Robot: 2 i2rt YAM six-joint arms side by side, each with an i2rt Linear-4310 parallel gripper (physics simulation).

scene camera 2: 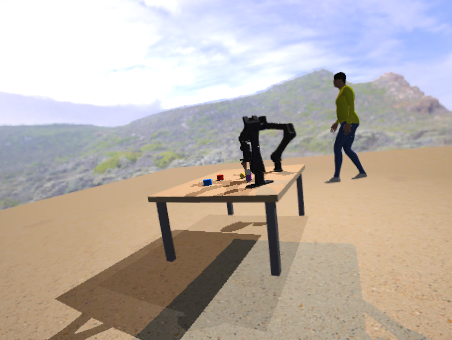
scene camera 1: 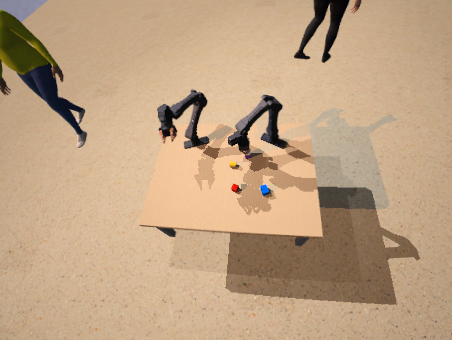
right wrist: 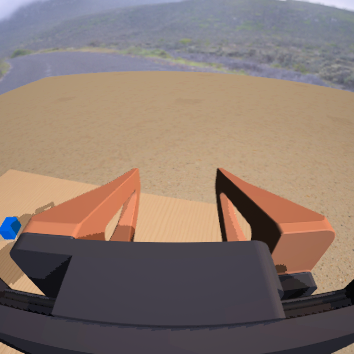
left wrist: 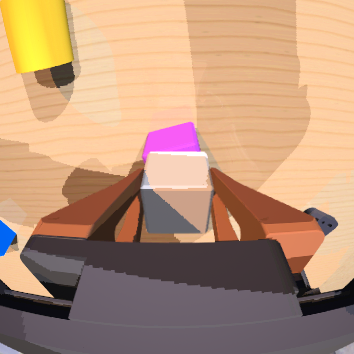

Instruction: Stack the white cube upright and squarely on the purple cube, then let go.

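The white cube point(scene camera 2: 247, 172) point(left wrist: 176, 192) is between the fingers of my left gripper point(left wrist: 176, 176), which is shut on it. The purple cube point(scene camera 1: 247, 156) point(scene camera 2: 249, 178) point(left wrist: 172, 140) stands on the table under the white cube, which hides part of it in the left wrist view. There the purple cube's edges look turned a little against the white cube's. In scene camera 2 the white cube is right above the purple one; whether they touch is too small to tell. My right gripper point(scene camera 1: 167, 139) point(right wrist: 177, 176) is partly open and empty, at the table's back left corner in scene camera 1.
A yellow cylinder point(scene camera 1: 233, 164) point(scene camera 2: 242, 175) point(left wrist: 37, 35) lies near the purple cube. A red block point(scene camera 1: 235, 188) point(scene camera 2: 220, 177) and a blue block point(scene camera 1: 265, 190) point(scene camera 2: 207, 182) point(left wrist: 5, 238) point(right wrist: 10, 228) are farther forward on the wooden table point(scene camera 1: 190, 215) point(scene camera 2: 180, 192). Dark shadows cross the table top.
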